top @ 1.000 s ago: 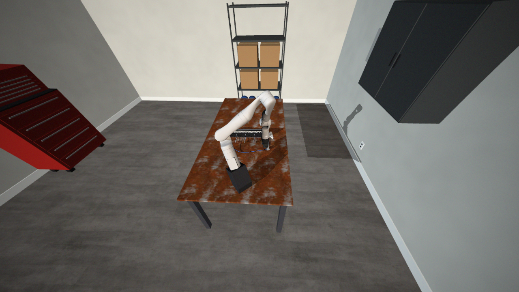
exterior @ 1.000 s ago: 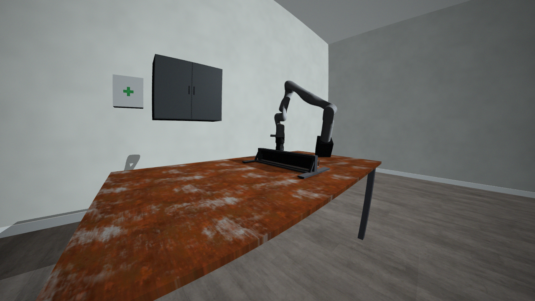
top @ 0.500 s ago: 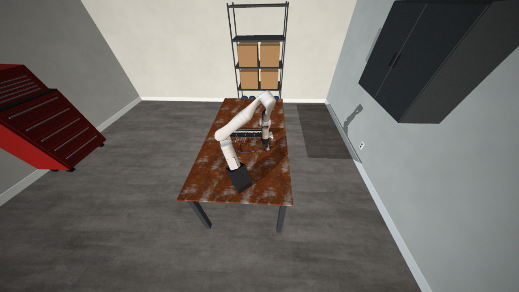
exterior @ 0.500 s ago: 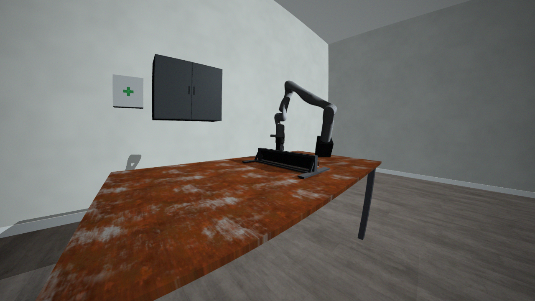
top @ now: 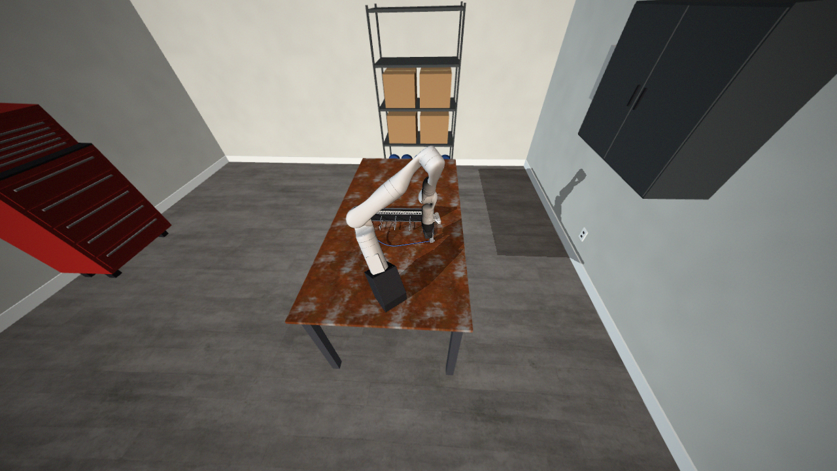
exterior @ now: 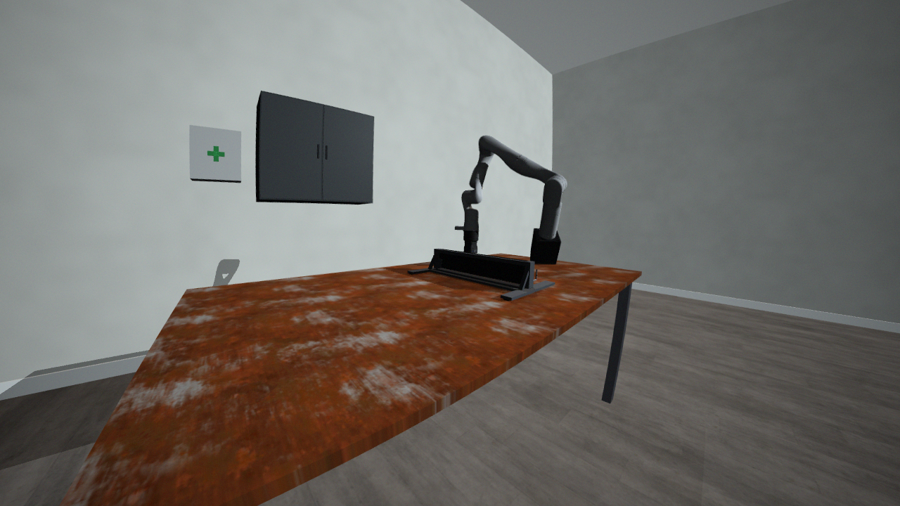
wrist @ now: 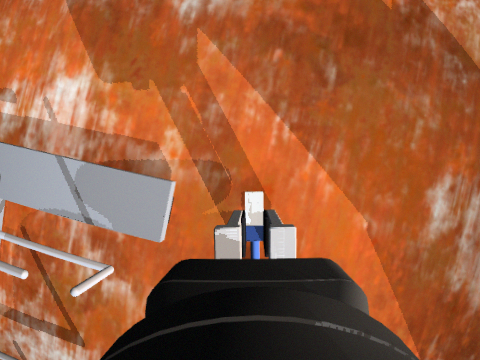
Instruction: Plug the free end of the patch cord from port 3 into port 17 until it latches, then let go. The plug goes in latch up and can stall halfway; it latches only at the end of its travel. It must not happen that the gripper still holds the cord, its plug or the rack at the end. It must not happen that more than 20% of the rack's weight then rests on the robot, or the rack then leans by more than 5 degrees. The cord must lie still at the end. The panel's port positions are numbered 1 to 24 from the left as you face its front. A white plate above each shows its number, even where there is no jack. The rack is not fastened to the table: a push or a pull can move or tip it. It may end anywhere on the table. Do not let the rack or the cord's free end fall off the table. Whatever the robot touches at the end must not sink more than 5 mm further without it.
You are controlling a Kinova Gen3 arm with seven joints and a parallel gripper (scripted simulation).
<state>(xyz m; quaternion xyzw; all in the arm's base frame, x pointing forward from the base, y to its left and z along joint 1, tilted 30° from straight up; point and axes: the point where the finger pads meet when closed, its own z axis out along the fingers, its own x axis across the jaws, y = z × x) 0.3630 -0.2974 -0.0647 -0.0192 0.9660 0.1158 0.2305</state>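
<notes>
Right now my hand is 1 cm to the left of the plug and 1 cm above it.
</notes>
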